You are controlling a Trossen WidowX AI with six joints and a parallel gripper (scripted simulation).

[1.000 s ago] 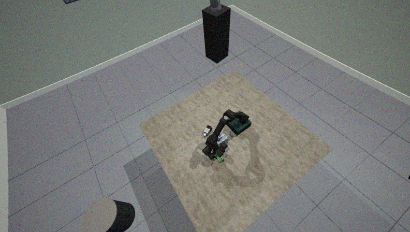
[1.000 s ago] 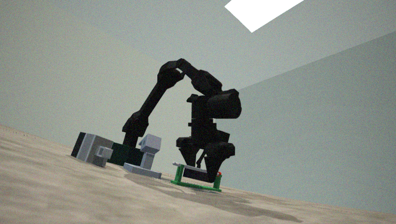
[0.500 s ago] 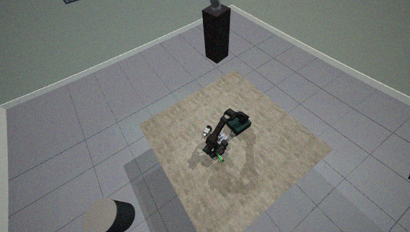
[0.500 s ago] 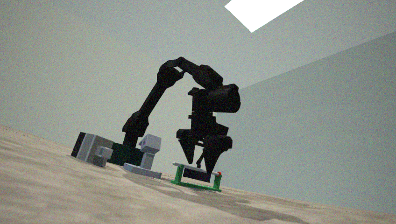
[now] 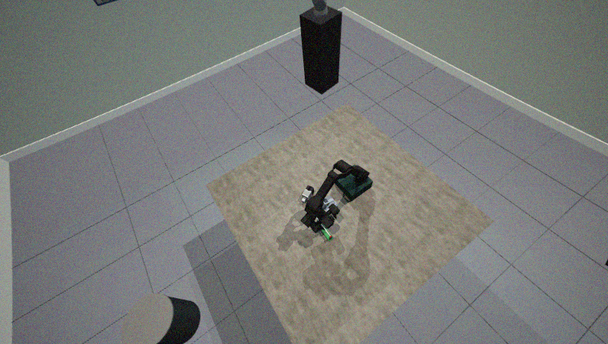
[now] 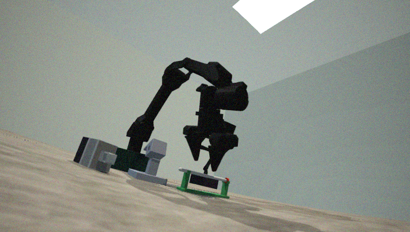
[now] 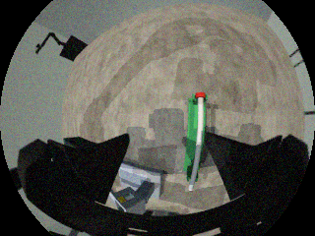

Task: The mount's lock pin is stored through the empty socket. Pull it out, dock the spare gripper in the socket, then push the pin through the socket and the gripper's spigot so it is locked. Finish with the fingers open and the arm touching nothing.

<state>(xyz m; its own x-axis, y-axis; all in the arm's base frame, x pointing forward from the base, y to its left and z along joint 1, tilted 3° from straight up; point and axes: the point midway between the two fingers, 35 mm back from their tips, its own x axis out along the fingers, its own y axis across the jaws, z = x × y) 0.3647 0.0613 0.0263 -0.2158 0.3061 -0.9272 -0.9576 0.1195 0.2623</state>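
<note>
Now: gripper tip 260 mm to the left of the spare gripper, 50 mm past it and 40 mm above it. Also, from my gripper tip: socket 110 mm to the right, 90 mm behind, 20 mm below; then rack 50 mm below, 40 mm ahead, 10 mm to the right.
</note>
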